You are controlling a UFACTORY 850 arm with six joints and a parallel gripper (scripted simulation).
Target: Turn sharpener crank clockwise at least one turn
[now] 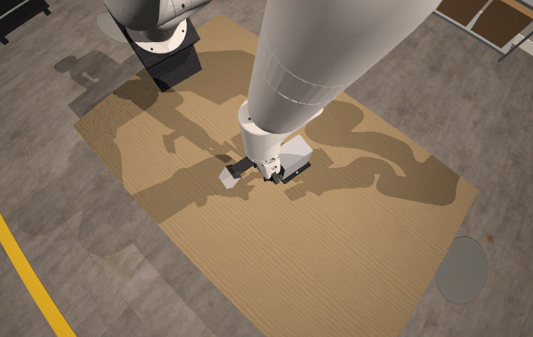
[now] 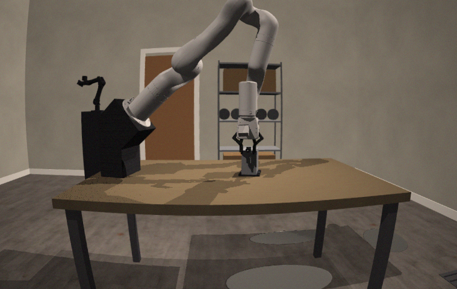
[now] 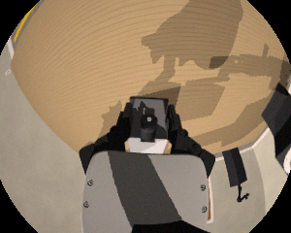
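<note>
The dark crank knob is 20 mm to the left of my hand.
</note>
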